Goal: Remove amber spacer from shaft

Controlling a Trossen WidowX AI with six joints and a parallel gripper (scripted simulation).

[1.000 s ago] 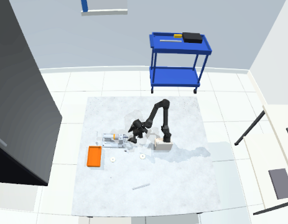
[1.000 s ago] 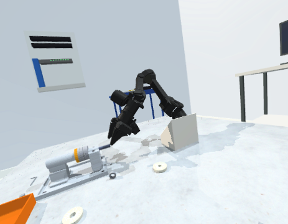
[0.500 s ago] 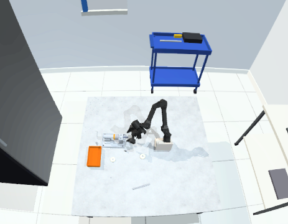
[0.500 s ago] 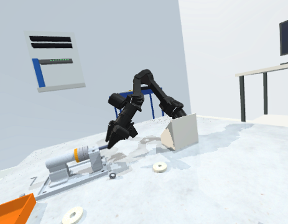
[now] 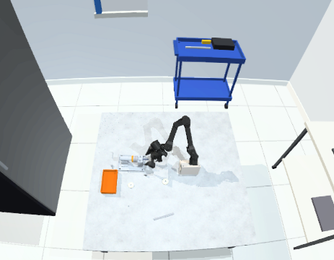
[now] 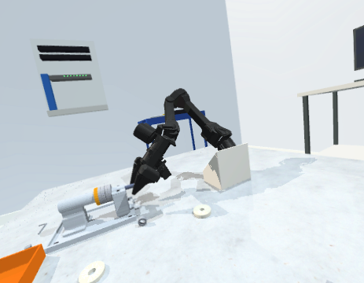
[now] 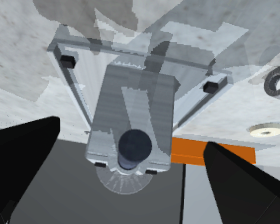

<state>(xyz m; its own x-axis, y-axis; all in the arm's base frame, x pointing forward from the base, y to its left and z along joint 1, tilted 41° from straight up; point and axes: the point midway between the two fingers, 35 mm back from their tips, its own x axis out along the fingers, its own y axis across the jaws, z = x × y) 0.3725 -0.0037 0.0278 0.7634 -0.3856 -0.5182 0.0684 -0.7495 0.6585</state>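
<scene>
Now: gripper tip 8 cm short of the grey spacer, 1 cm to the right of it and 1 cm below it. The rest, counted from my gripper tip: amber spacer: 10 cm ahead, 1 cm to the left, 1 cm above; orange tray: 27 cm ahead, 20 cm to the left, 6 cm below.
</scene>
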